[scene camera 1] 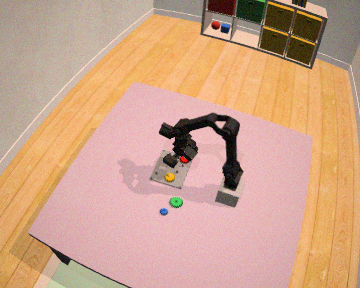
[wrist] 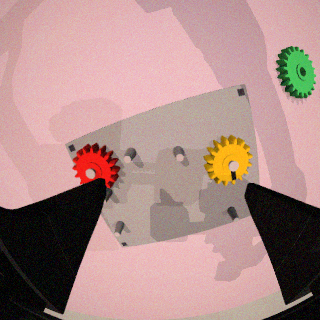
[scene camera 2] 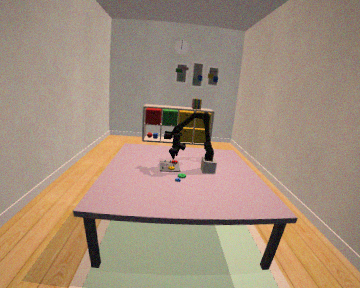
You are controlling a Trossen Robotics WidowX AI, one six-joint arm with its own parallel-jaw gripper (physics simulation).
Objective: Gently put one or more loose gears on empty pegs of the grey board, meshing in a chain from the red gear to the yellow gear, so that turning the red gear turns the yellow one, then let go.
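Places are measured from the arm's base along level axes (x ahead, y left, z up), in metres.
Pixels of known places: gripper, between the fingertips: (scene camera 1: 178,162) (wrist: 179,188) (scene camera 2: 174,157); arm's base, origin of its link: (scene camera 1: 231,184) (scene camera 2: 208,159).
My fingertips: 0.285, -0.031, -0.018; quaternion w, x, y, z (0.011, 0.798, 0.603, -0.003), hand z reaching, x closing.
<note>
For each thing: its top centre in the pictures, then the offset to it from my fingertips, as dx, dy, dz. Level surfaces: height alone.
- grey board, centre of its top: (wrist: 174,194) (scene camera 1: 171,165) (scene camera 2: 169,163) +0.040, -0.007, -0.057
- red gear, centre of its top: (wrist: 91,171) (scene camera 1: 184,158) (scene camera 2: 174,160) -0.001, -0.086, -0.063
- yellow gear, centre of its top: (wrist: 231,164) (scene camera 1: 169,176) (scene camera 2: 171,166) +0.023, +0.056, -0.062
- green gear, centre of its top: (wrist: 302,71) (scene camera 1: 176,201) (scene camera 2: 182,174) -0.065, +0.175, -0.071
- smaller blue gear, centre of its top: (scene camera 1: 164,210) (scene camera 2: 178,178) -0.033, +0.251, -0.071
- pink table, height of its surface: dz -0.088
The grey board (scene camera 1: 183,181) (scene camera 2: 163,170) (wrist: 170,117) lies on the table. A red gear (scene camera 1: 184,160) (scene camera 2: 174,162) (wrist: 97,165) and a yellow gear (scene camera 1: 170,177) (scene camera 2: 171,168) (wrist: 225,157) sit on its pegs, apart. Two bare pegs, one nearer red (wrist: 129,156) and one nearer yellow (wrist: 180,154), stand between them; other bare pegs stand near the board's lower edge in the wrist view. A green gear (scene camera 1: 176,202) (scene camera 2: 182,176) (wrist: 294,72) and a smaller blue gear (scene camera 1: 164,211) (scene camera 2: 178,180) lie loose off the board. My gripper (scene camera 1: 179,156) (scene camera 2: 173,156) (wrist: 179,188) is open and empty above the board.
The arm's grey base block (scene camera 1: 227,197) (scene camera 2: 208,166) stands on the pink table (scene camera 1: 240,240) (scene camera 2: 125,200), to the right of the board in both scene views. A shelf unit (scene camera 1: 202,22) stands on the floor beyond the table. The arm's shadow falls across the board and table.
</note>
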